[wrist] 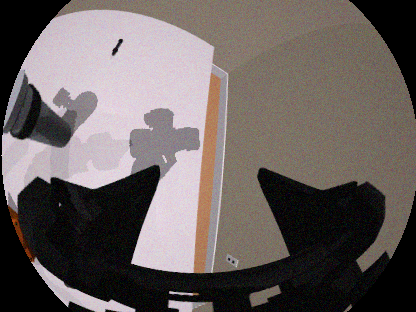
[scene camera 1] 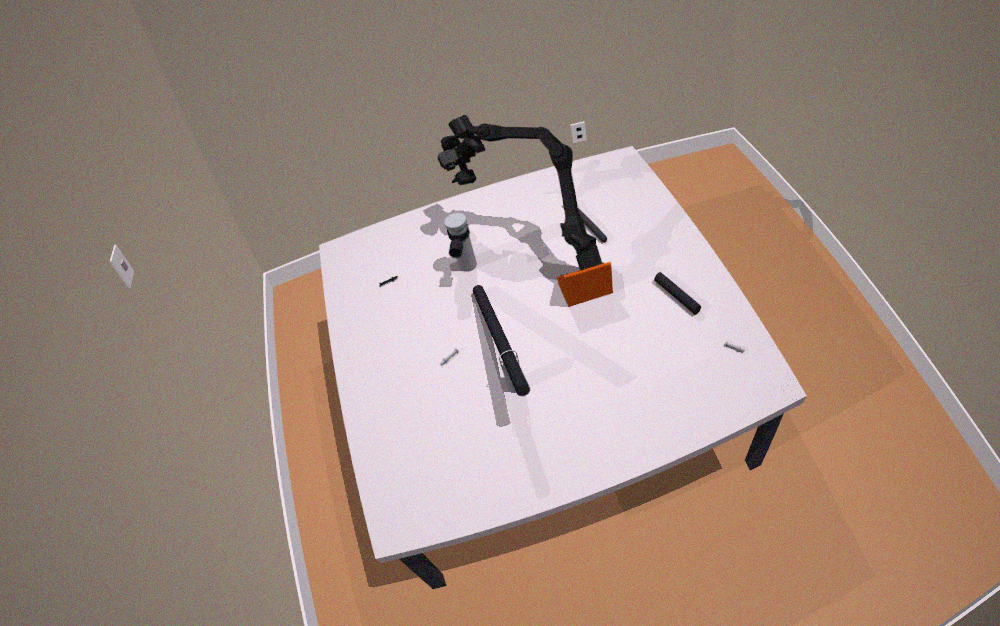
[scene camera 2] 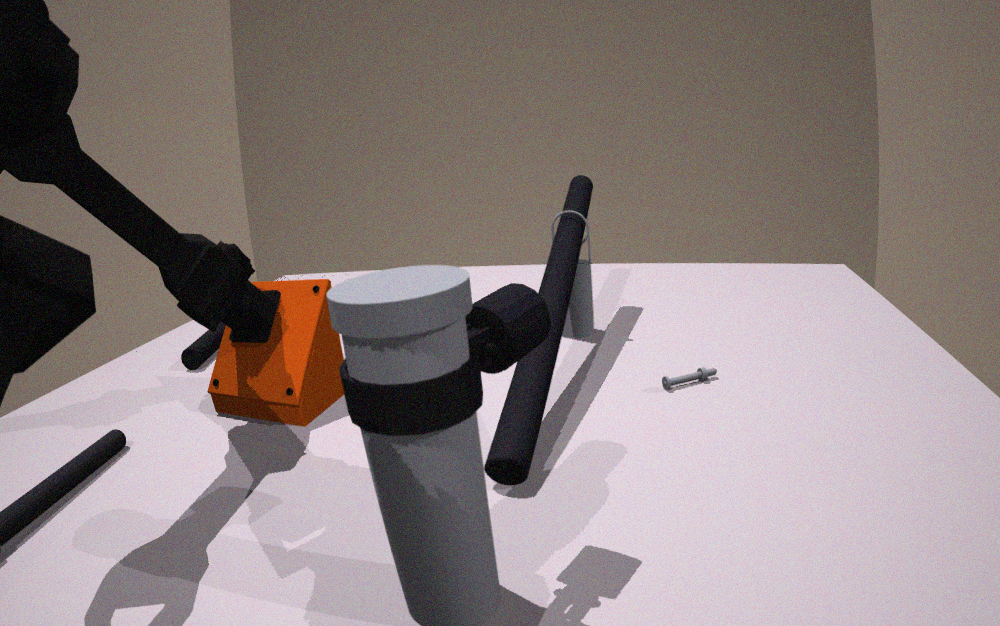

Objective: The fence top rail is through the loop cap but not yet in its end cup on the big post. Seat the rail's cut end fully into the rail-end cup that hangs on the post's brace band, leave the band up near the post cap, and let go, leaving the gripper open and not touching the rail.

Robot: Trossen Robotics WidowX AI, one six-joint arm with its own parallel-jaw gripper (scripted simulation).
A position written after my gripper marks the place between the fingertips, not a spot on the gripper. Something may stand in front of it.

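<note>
Scene camera 2 gives me a tube (scene camera 2: 201, 349), a small line post (scene camera 2: 579, 323), a dark top rail (scene camera 2: 509, 459) and a big grey post (scene camera 2: 431, 489). In scene camera 1 I see my gripper (scene camera 1: 448, 171), which is open and holds nothing, and also the dark top rail (scene camera 1: 498, 335) along with the big grey post (scene camera 1: 467, 262). My gripper is there in the wrist view too (wrist: 210, 172), while the tube is out of frame in the wrist view.
</note>
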